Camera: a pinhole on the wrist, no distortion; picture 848 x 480 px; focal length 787.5 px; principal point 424.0 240.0 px. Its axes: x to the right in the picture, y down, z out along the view. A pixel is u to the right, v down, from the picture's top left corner.
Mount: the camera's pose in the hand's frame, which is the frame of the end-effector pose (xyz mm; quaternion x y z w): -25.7 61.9 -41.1 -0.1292 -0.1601 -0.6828 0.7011
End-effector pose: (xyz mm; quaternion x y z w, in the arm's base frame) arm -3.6 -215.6 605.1 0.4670 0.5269 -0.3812 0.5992
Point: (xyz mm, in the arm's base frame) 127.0 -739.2 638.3
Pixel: outside the picture
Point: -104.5 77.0 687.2
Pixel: behind the camera
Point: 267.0 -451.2 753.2
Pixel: 414 97
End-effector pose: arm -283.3 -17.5 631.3 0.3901 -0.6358 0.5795 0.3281
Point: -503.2 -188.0 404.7
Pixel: 101 165
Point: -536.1 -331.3 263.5
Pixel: 185 63
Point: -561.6 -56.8 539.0
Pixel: outside the picture
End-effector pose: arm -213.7 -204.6 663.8 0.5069 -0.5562 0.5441 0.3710
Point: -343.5 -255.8 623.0
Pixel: 117 452
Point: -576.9 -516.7 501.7
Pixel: 59 277
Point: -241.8 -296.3 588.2
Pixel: 816 102
